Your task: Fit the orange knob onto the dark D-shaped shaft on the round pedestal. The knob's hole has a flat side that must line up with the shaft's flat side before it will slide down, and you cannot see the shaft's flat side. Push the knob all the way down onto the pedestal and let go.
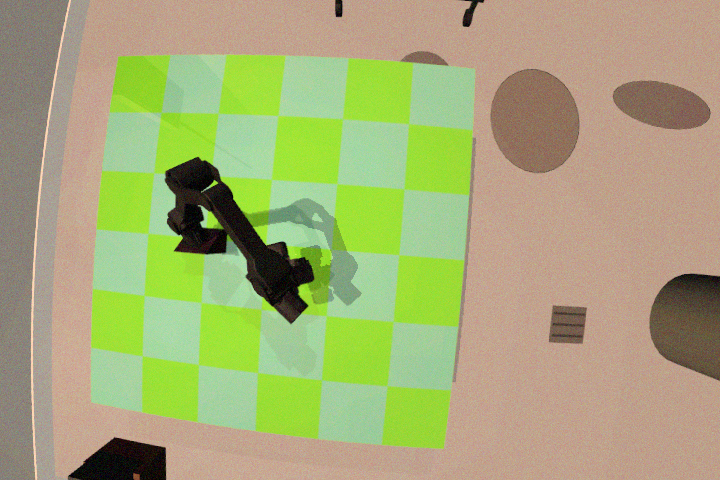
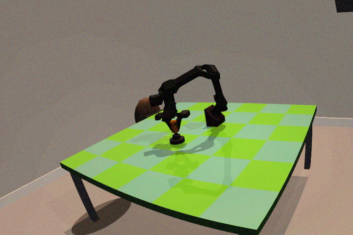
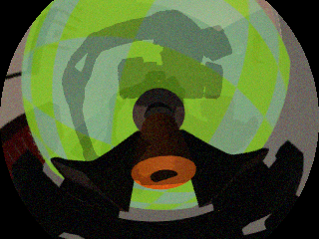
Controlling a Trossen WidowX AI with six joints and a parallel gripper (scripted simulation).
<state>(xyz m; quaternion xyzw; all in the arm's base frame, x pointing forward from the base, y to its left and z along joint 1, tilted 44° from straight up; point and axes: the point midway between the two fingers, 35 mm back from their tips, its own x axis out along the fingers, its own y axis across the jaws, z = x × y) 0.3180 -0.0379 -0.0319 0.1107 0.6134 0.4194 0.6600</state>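
Right now my gripper tip is 2 cm below the orange knob. From my gripper tip the other things lie so: dark round pedestal: 4 cm below.
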